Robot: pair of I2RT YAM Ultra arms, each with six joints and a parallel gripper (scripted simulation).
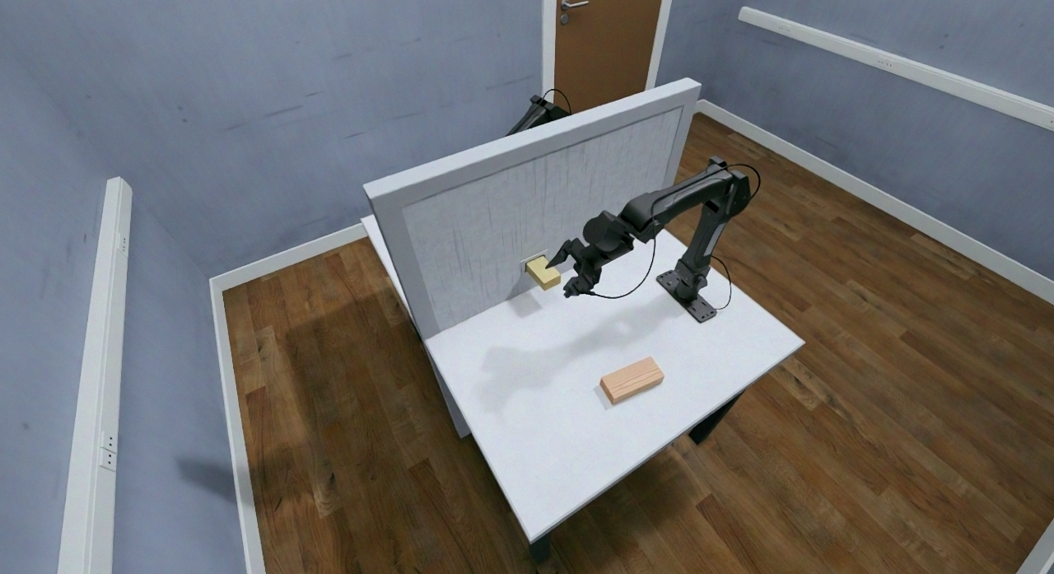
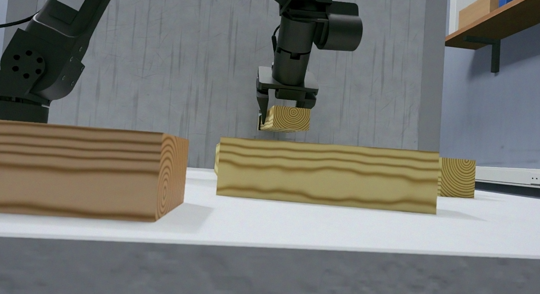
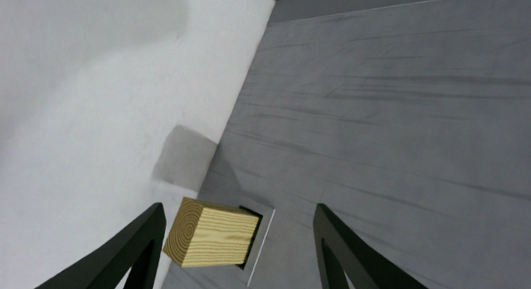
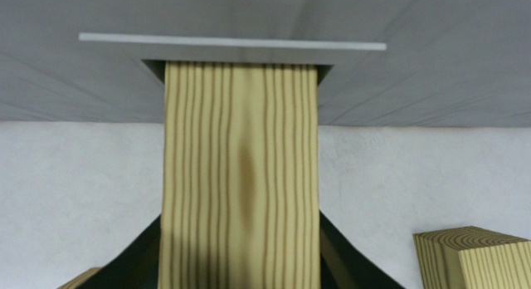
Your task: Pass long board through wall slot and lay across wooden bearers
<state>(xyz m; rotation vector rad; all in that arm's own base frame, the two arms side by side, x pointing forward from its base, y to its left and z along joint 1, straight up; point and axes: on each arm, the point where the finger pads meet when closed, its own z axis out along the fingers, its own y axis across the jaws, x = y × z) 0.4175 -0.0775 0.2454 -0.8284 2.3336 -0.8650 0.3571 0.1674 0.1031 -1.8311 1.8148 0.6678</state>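
Right now the long pale board is 4 cm to the left of my right hand. The rest, counted from my right hand: brown offcut 3 cm behind, 53 cm to the left, 8 cm below; pale wooden bearer 17 cm ahead, 14 cm to the right, 8 cm below.
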